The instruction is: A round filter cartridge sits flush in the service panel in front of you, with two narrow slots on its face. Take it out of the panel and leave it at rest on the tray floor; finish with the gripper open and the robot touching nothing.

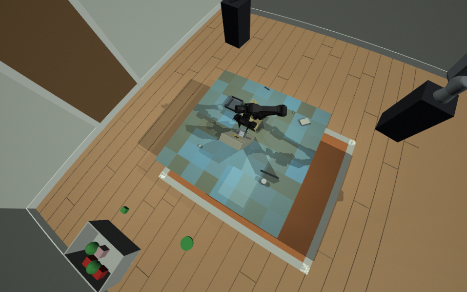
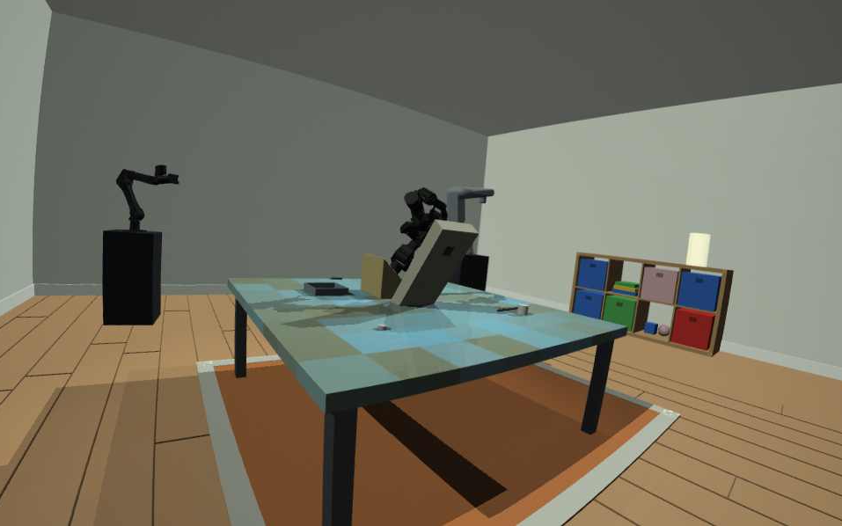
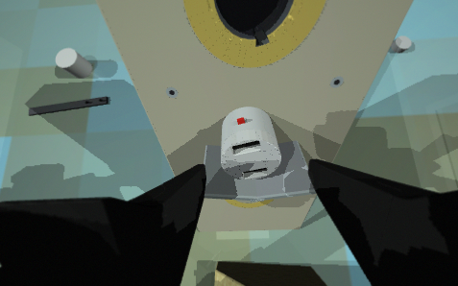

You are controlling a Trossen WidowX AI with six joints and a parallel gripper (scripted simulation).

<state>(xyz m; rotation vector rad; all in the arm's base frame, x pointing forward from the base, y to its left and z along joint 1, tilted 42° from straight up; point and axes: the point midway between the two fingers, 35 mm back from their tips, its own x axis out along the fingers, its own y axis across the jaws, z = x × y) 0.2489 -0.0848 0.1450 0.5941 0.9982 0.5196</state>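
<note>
Right now the round grey filter cartridge is 30 mm below my gripper tip and 20 mm ahead of it. From my gripper tip the other things lie so: service panel 60 mm below, 60 mm ahead, 10 mm to the left.
</note>
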